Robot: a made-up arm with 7 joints. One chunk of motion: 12 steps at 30 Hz.
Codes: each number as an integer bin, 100 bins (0 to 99) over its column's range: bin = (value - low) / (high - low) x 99, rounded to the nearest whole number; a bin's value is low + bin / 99 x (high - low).
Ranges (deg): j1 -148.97..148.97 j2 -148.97..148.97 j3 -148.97..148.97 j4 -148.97..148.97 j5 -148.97..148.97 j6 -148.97..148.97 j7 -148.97..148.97
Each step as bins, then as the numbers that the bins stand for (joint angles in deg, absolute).
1 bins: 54 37 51 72 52 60 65
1 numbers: 13.54 -37.62 4.51 67.71 7.52 31.60 46.65
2 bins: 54 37 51 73 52 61 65
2 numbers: 13.54 -37.62 4.51 70.72 7.52 34.61 46.65
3 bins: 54 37 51 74 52 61 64
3 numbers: 13.54 -37.62 4.51 73.73 7.52 34.61 43.64
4 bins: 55 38 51 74 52 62 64
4 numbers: 16.55 -34.61 4.51 73.73 7.52 37.62 43.64
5 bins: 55 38 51 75 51 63 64
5 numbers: 16.55 -34.61 4.51 76.74 4.51 40.63 43.64
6 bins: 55 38 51 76 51 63 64
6 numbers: 16.55 -34.61 4.51 79.75 4.51 40.63 43.64
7 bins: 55 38 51 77 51 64 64
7 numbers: 16.55 -34.61 4.51 82.76 4.51 43.64 43.64
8 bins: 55 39 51 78 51 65 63
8 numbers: 16.55 -31.60 4.51 85.77 4.51 46.65 40.63
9 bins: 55 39 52 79 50 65 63
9 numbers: 16.55 -31.60 7.52 88.78 1.50 46.65 40.63
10 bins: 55 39 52 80 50 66 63
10 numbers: 16.55 -31.60 7.52 91.79 1.50 49.66 40.63
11 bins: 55 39 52 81 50 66 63
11 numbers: 16.55 -31.60 7.52 94.80 1.50 49.66 40.63
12 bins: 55 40 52 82 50 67 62
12 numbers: 16.55 -28.59 7.52 97.81 1.50 52.67 37.62
